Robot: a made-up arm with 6 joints.
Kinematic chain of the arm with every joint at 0, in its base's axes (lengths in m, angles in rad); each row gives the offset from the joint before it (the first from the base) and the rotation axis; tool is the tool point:
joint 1: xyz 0 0 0.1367 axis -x
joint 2: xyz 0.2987 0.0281 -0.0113 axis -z
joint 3: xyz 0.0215 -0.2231 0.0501 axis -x
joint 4: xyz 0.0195 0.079 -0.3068 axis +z
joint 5: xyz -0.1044 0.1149 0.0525 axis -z
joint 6: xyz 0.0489 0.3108 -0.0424 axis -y
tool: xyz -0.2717 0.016 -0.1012
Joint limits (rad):
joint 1: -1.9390..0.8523
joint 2: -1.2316..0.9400
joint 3: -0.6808..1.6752
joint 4: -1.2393..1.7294
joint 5: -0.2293..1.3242
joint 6: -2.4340..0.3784
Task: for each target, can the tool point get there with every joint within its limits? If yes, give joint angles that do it. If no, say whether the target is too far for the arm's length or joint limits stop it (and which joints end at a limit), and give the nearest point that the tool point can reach.
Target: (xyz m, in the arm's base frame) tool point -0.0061 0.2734 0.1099
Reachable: yes | joints -0.9791 0.2338 0.7767 0.5441 -0.0061 -1.5842
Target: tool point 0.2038 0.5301 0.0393
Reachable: yes | joints -0.2031 0.1733 -0.3071 -0.0352 0.2267 0.1317
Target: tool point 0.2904 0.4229 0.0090
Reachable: yes | joints 0.5890 -0.3184 -0.4071 -0.3744 0.5273 -0.8668
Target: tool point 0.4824 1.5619 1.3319
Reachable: no: too far | nearest point 0.5011 0.5905 0.5710 | short by 1.234 m
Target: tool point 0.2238 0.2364 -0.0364
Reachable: yes | joints -0.2789 -0.2545 0.5870 0.3420 0.5093 -1.7830
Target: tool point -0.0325 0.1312 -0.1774
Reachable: yes | joints -1.0607 -1.0215 0.1454 0.5729 0.4775 -0.5247
